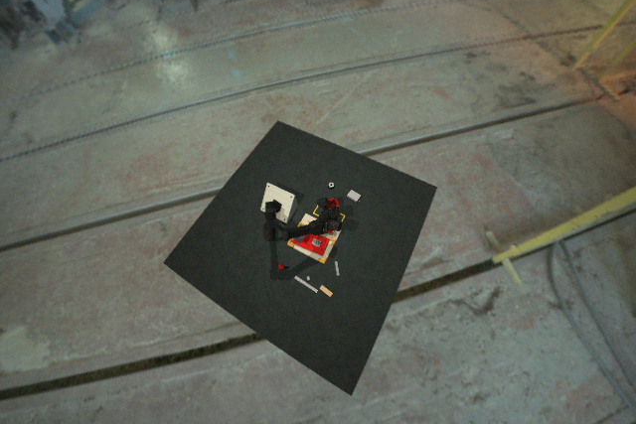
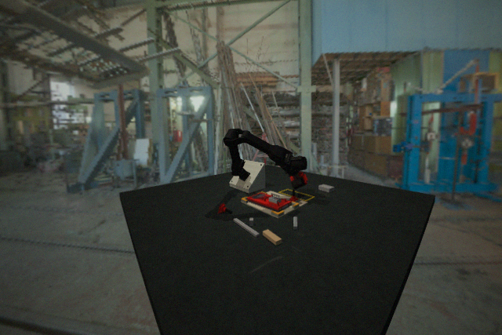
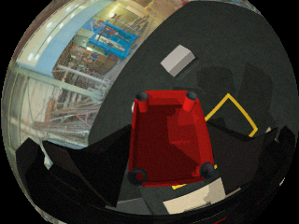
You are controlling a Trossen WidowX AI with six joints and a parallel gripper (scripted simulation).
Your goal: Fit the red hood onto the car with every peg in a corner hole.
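Now: gripper tip 1 cm past the red hood. The rest, counted from my gripper tip: grey bar: 45 cm to the right, 12 cm ahead, 9 cm below; grey engine block: 22 cm to the right, 7 cm below, 4 cm ahead; beige jig: 21 cm to the right, 8 cm below, 1 cm ahead.
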